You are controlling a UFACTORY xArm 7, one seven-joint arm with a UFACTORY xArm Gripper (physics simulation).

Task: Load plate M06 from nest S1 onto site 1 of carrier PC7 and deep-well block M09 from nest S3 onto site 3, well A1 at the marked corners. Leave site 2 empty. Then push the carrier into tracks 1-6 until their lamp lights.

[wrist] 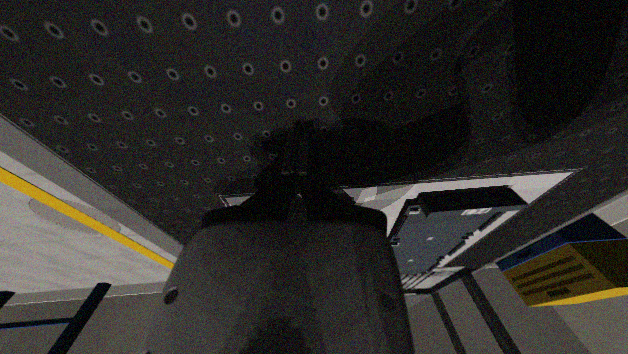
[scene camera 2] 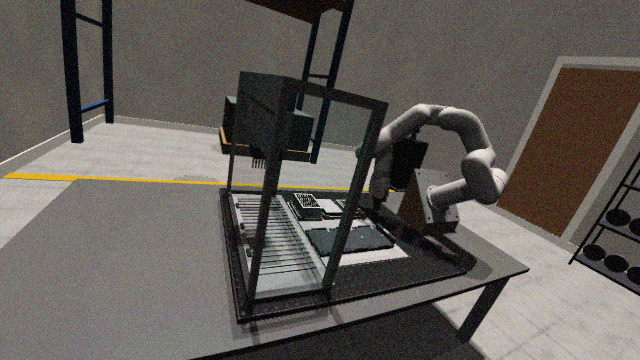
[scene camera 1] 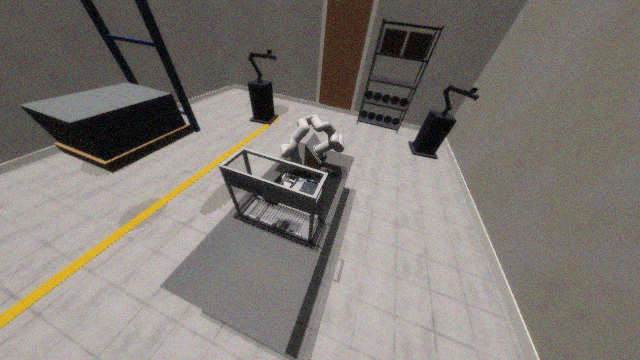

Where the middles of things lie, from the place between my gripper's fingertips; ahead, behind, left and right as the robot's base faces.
Right now my hand is 28 cm short of the dark carrier plate [scene camera 2: 364, 237] and 16 cm to the right of it.
